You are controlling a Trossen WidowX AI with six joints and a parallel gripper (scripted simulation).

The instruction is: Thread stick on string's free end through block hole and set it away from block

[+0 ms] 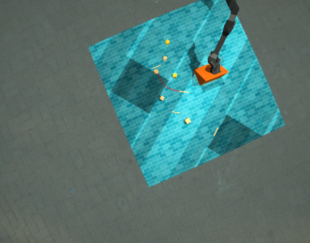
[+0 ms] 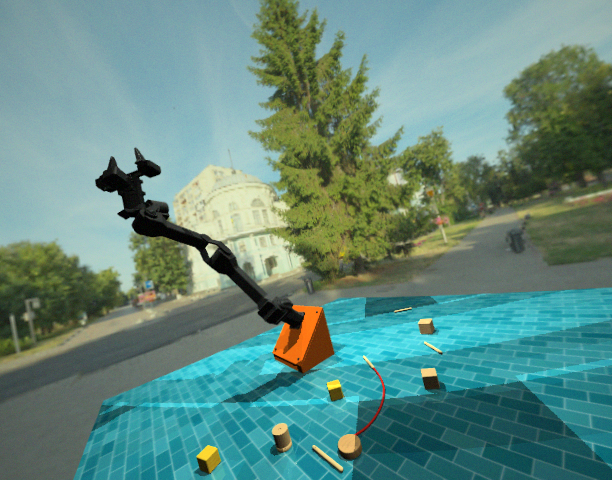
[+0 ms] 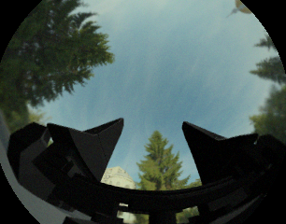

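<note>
Right now my gripper tip is 360 mm short of the yellow cube, 310 mm to the right of it and 780 mm above it. The rest, counted from my gripper tip: wooden cylinder 380 mm ahead, 140 mm to the left, 780 mm below; then stick 450 mm ahead, 180 mm to the left, 790 mm below; then round wooden button 490 mm ahead, 210 mm to the left, 790 mm below.
</note>
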